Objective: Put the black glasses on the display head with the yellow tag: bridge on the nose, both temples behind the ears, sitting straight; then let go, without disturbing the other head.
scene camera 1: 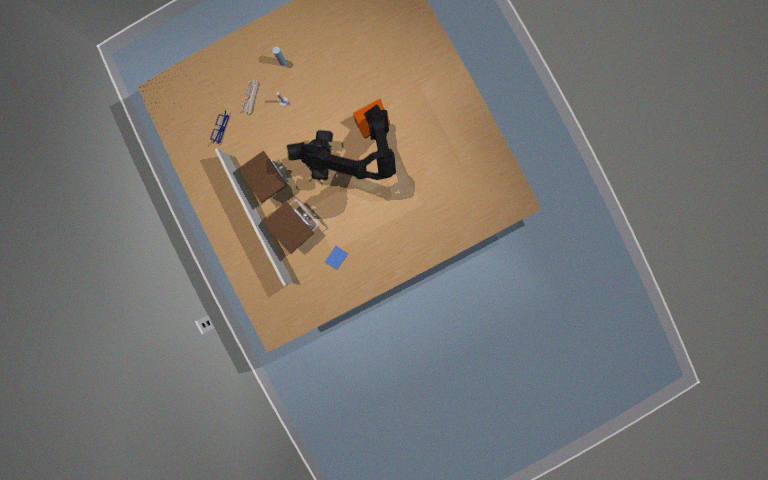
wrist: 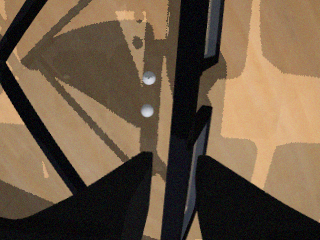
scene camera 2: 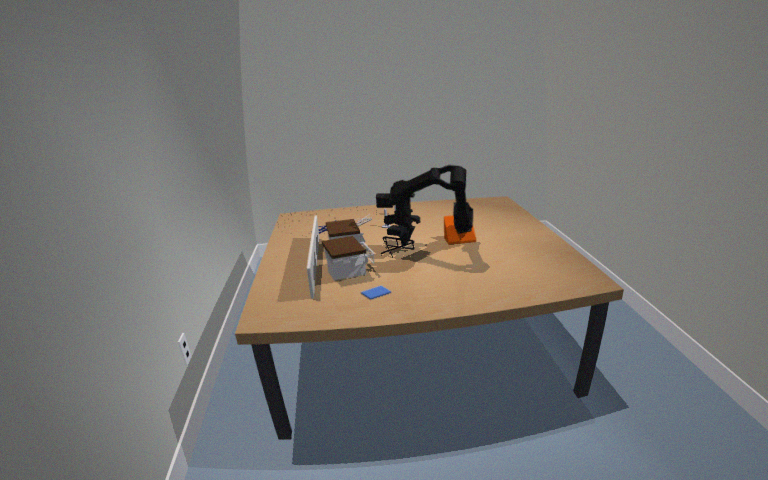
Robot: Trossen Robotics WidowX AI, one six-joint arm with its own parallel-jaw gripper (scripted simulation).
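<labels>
A display head (scene camera 1: pixel 291 227) is 1.34 m from the lens. A display head (scene camera 1: pixel 265 176) is 1.39 m from the lens. A white upright panel (scene camera 1: pixel 231 171) is 1.49 m from the lens.
</labels>
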